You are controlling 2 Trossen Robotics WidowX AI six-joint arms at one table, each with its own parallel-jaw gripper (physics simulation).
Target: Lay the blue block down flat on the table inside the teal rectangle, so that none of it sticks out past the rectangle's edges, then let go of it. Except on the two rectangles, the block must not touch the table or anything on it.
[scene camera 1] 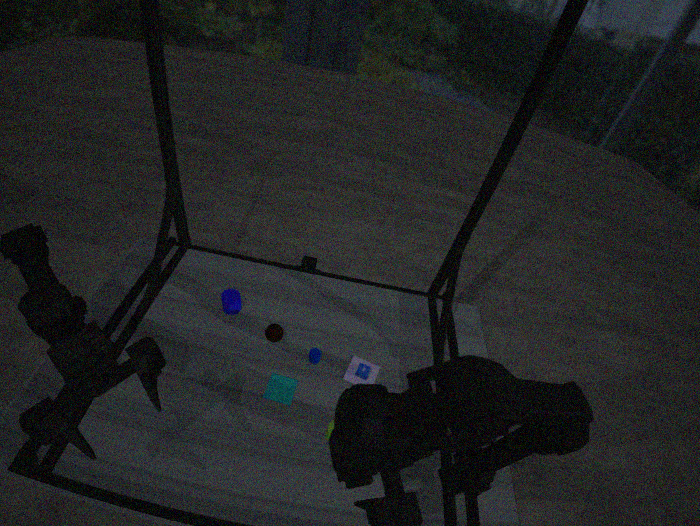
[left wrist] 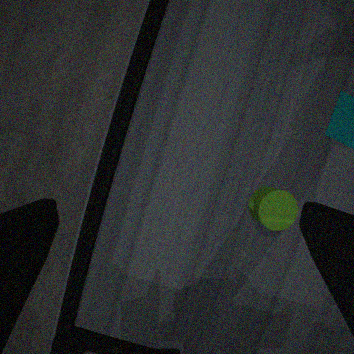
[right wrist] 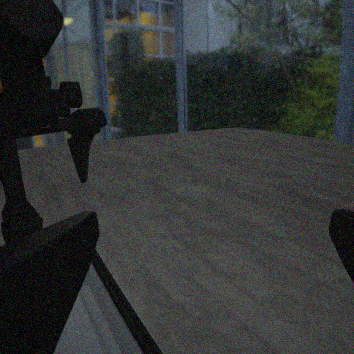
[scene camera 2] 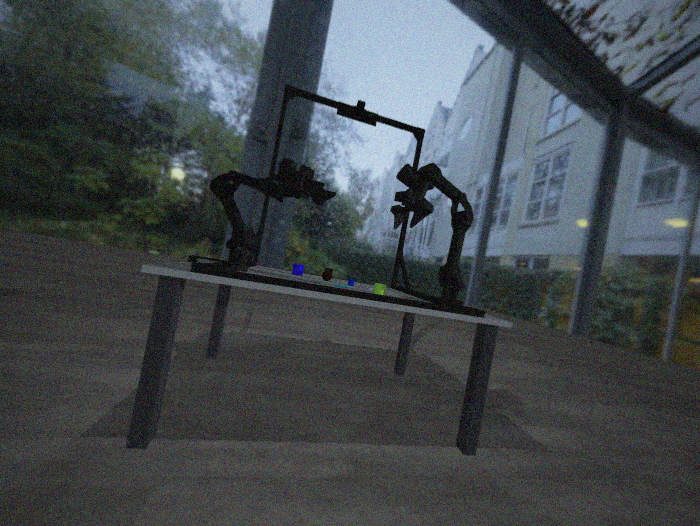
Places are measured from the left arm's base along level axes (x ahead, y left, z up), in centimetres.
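Pixels of known places: left gripper, fingertip midpoint: point(left wrist: 181, 212) point(right wrist: 53, 191) point(scene camera 2: 402, 228); right gripper, fingertip midpoint: point(scene camera 1: 127, 433) point(right wrist: 214, 222) point(scene camera 2: 330, 189); left arm's base, origin of the base link: point(scene camera 1: 457, 478) point(scene camera 2: 448, 302); right arm's base, origin of the base link: point(scene camera 2: 236, 265).
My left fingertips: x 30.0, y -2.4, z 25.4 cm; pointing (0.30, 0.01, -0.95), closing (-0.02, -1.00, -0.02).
Note:
Ahead of a thing's pixels: the offset from my left fingertips to its middle. "pt": to the spot under its first point.
The blue block @(dx -14.2, dy -28.4, dz -26.4 cm) point(scene camera 1: 362, 371) sits on the pale pink rectangle @(pt dx -10.9, dy -28.3, dz -27.2 cm) point(scene camera 1: 350, 374) right of the table's middle in scene camera 1; the dim picture does not show its pose clearly. The teal rectangle @(pt dx +7.5, dy -25.8, dz -27.3 cm) point(scene camera 1: 281, 389) point(scene camera 2: 338, 286) point(left wrist: 342, 122) lies to the left and a little nearer, with no object on it. My left gripper point(scene camera 2: 404, 225) point(left wrist: 181, 212) is open and empty, high above the table; its arm hides part of the table in scene camera 1. My right gripper point(scene camera 1: 127, 433) point(scene camera 2: 326, 197) point(right wrist: 214, 222) is open and empty, raised at the left, away from the block.
A small blue cylinder @(dx -1.9, dy -33.9, dz -25.8 cm) point(scene camera 1: 315, 355) point(scene camera 2: 351, 281) stands between the rectangles, toward the back. A dark brown object @(dx +8.4, dy -41.2, dz -24.9 cm) point(scene camera 1: 273, 332) point(scene camera 2: 327, 274) and a larger violet-blue cylinder @(dx +20.3, dy -52.1, dz -24.7 cm) point(scene camera 1: 231, 302) point(scene camera 2: 298, 269) are farther back left. A lime cylinder @(dx -4.4, dy -12.9, dz -25.2 cm) point(scene camera 1: 331, 430) point(scene camera 2: 379, 289) point(left wrist: 278, 210) is partly behind the left arm.

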